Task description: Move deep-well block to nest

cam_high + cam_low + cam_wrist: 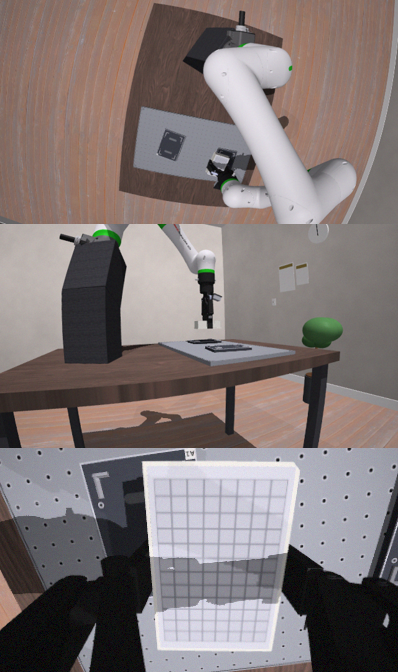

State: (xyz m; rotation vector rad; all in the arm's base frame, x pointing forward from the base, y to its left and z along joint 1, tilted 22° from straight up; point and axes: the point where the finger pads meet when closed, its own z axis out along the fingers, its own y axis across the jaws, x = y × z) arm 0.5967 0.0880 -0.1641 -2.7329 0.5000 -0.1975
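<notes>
My hand is 8 cm past the dark nest frame, 26 cm to the left of it and 10 cm above it. Also, from my hand: white 96-well deep-well block 1 cm below.
</notes>
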